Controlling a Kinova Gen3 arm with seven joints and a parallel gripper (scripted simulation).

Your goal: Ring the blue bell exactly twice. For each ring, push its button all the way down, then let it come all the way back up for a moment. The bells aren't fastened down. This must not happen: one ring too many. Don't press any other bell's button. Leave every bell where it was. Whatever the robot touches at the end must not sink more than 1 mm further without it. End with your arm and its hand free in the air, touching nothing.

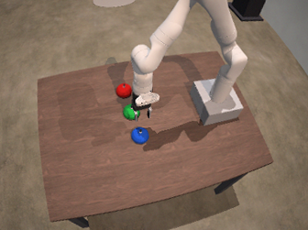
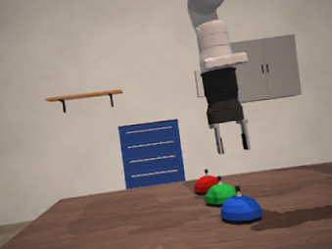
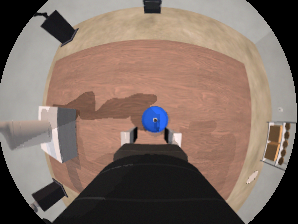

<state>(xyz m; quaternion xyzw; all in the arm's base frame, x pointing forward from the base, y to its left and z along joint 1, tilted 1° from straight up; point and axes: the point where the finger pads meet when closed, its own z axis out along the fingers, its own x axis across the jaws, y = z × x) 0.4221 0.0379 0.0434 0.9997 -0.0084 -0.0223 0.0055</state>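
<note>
The blue bell lies 110 mm below my hand, 20 mm to the left of it and 10 mm ahead of it. Also, from my hand: red bell 250 mm to the right, 110 mm below, 10 mm ahead; then green bell 120 mm to the right, 110 mm below, 10 mm ahead.
</note>
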